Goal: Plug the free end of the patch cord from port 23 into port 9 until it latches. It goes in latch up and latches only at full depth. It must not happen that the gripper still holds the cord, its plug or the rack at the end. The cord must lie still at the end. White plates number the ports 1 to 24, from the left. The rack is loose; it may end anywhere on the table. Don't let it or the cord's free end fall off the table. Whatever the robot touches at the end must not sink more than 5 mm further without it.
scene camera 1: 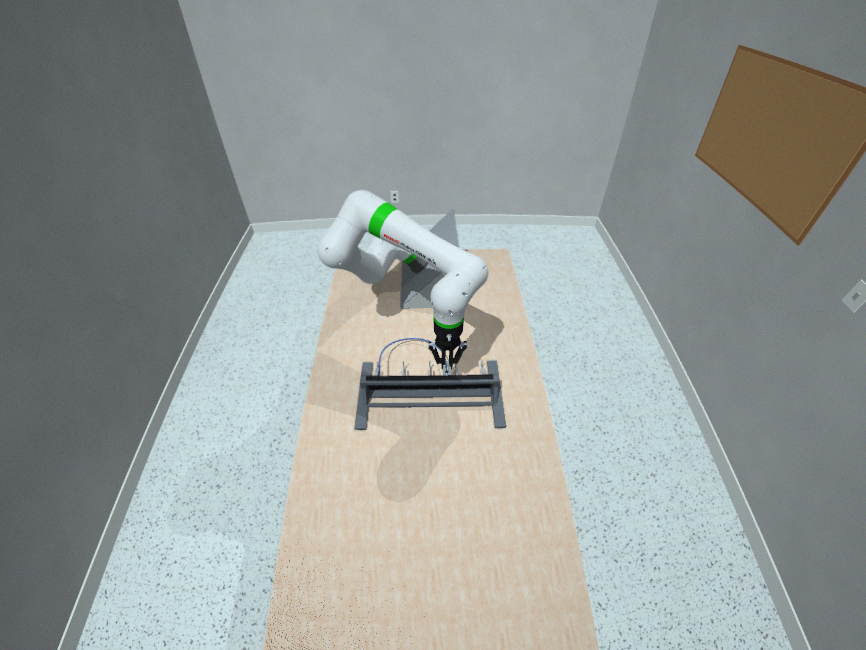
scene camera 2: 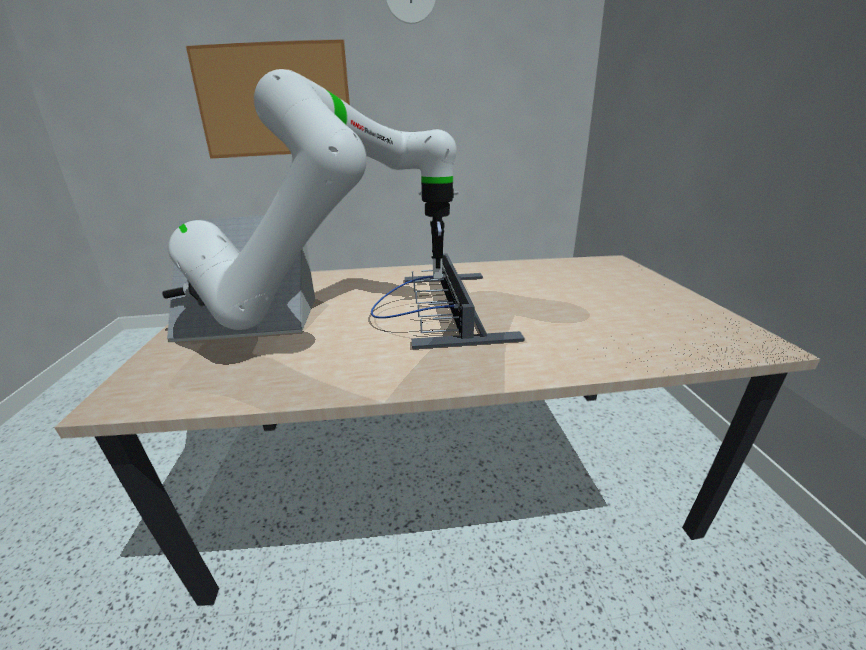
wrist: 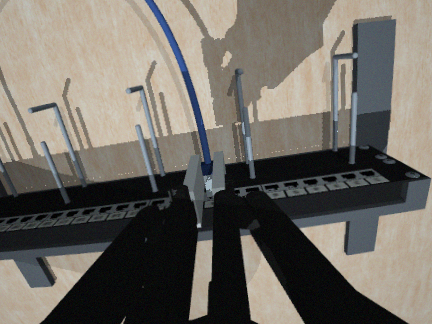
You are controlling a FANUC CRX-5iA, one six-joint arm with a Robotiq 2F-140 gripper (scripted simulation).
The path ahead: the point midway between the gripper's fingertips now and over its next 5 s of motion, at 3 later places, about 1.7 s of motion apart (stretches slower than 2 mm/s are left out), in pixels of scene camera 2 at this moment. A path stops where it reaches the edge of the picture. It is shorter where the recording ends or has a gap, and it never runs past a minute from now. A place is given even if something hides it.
My gripper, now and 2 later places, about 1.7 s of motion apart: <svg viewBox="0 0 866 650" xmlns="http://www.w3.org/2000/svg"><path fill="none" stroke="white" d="M437 277L440 276L440 256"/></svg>
